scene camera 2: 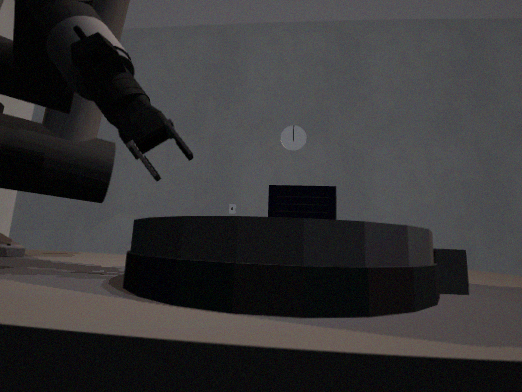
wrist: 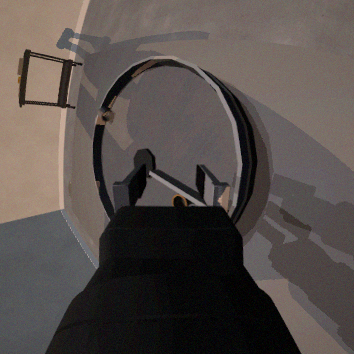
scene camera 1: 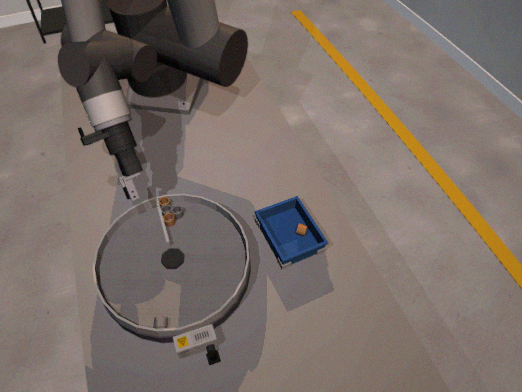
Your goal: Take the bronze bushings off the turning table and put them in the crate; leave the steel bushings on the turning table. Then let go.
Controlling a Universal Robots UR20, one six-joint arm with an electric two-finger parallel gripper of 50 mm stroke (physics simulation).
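Pixels of known places: gripper, fingertip midpoint: (scene camera 2: 174,167) (wrist: 170,174) (scene camera 1: 133,198); arm's base at its link origin: (scene camera 1: 157,76).
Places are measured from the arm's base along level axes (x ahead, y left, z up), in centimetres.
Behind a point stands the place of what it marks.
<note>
My gripper (scene camera 1: 132,195) @[y -28.6, x 68.4, z 11.7 cm] (scene camera 2: 175,168) @[y -28.6, x 68.4, z 11.7 cm] (wrist: 170,174) @[y -28.6, x 68.4, z 11.7 cm] is open and empty, tilted, above the back left rim of the turning table (scene camera 1: 210,270) @[y -17.2, x 92.4, z 0.7 cm] (scene camera 2: 280,290) @[y -46.3, x 82.4, z -2.7 cm] (wrist: 185,105) @[y -37.2, x 76.2, z 0.6 cm]. A bronze bushing (scene camera 1: 164,204) @[y -20.7, x 67.5, z 3.2 cm] stands by the guide bar near the back rim; another bronze bushing (scene camera 1: 170,223) @[y -21.4, x 74.1, z 2.2 cm] stands further in. Steel bushings (scene camera 1: 167,213) @[y -21.1, x 71.0, z 3.2 cm] (scene camera 1: 178,216) @[y -18.4, x 72.6, z 1.9 cm] sit close against them. In the wrist view one bronze bushing (wrist: 174,201) @[y -20.9, x 73.7, z 2.7 cm] shows partly behind the gripper body. Another steel bushing (scene camera 1: 160,323) @[y -34.3, x 101.5, z 3.8 cm] (wrist: 106,115) @[y -34.0, x 101.6, z 1.2 cm] lies at the front rim. A bronze bushing (scene camera 1: 301,229) @[y 12.6, x 91.8, z -1.2 cm] lies in the blue crate (scene camera 1: 285,240) @[y 7.5, x 91.4, z -4.2 cm].
A thin guide bar (scene camera 1: 164,225) @[y -23.3, x 74.6, z 3.1 cm] (wrist: 172,185) @[y -23.7, x 74.3, z 3.2 cm] runs from the table's back rim toward the dark centre hub (scene camera 1: 172,258) @[y -25.0, x 84.6, z 1.4 cm] (wrist: 144,159) @[y -25.9, x 83.8, z 1.4 cm]. A raised rim rings the table. A white box (scene camera 1: 195,339) @[y -28.3, x 108.0, z 1.2 cm] with a warning label is at the front rim. The crate stands right of the table.
</note>
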